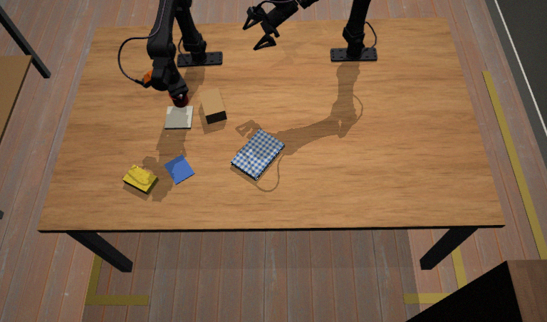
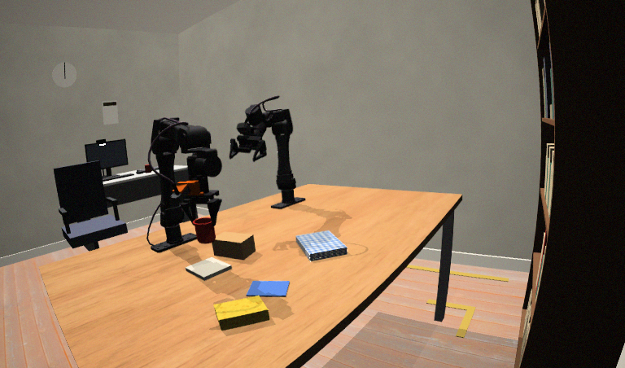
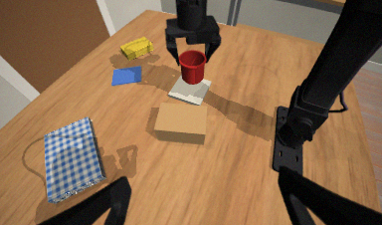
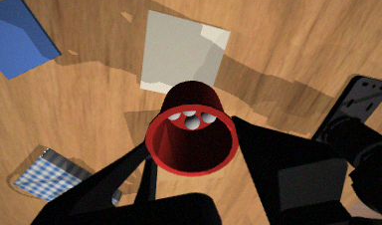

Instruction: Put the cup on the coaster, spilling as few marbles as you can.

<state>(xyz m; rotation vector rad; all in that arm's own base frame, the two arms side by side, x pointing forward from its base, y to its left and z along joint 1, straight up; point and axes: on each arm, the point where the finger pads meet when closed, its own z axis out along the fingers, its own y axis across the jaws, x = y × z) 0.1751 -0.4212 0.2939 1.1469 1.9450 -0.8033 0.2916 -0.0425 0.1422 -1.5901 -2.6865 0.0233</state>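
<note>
Right now my right hand is 20 mm short of the coaster, 30 mm to the left of it and 140 mm above it. Also, from my right hand: red cup 30 mm below; flat blue square 250 mm ahead, 140 mm below; brown box 20 mm behind, 110 mm to the left, 110 mm below.
</note>
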